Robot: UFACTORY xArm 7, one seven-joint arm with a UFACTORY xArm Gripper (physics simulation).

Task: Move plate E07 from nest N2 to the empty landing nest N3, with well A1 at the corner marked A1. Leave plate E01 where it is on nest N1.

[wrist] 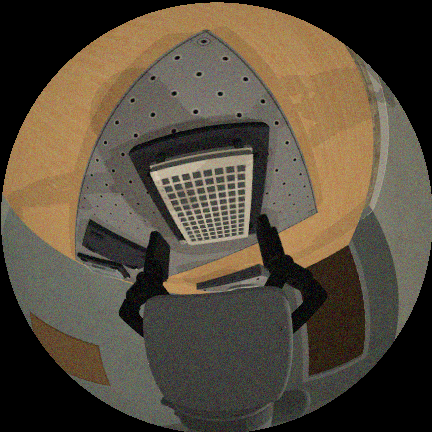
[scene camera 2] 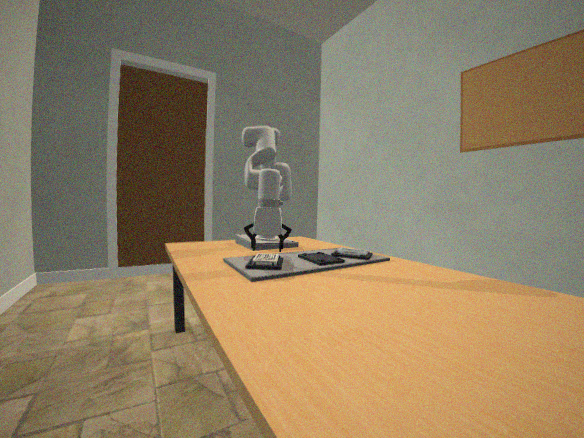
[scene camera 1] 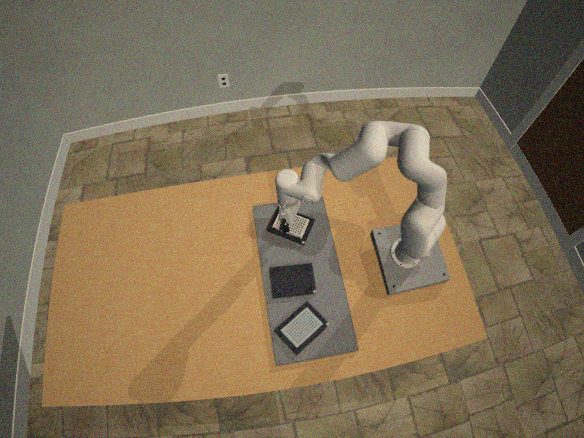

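Observation:
Plate E07 (scene camera 1: 300,226) (scene camera 2: 266,257) (wrist: 220,200), cream with dark square wells, sits in black nest N2 (scene camera 1: 298,241) (scene camera 2: 260,267) (wrist: 200,137). My gripper (scene camera 1: 284,228) (scene camera 2: 267,249) (wrist: 208,231) is open and empty, pointing down above E07; in the wrist view its fingers stand wider than the plate's end nearest them. Black nest N3 (scene camera 1: 292,280) (scene camera 2: 322,258) is empty, with a small pale mark at one corner. Plate E01 (scene camera 1: 302,326) (scene camera 2: 353,253), pale grey, sits in nest N1 (scene camera 1: 290,346). Labels and A1 lettering are too small to read.
The grey perforated board (scene camera 1: 340,320) (scene camera 2: 252,276) (wrist: 197,92) carries all three nests on the wooden table (scene camera 1: 150,260) (scene camera 2: 380,340) (wrist: 60,115). N3 lies between N2 and N1. The arm's base plate (scene camera 1: 422,280) (scene camera 2: 245,241) stands beside the board.

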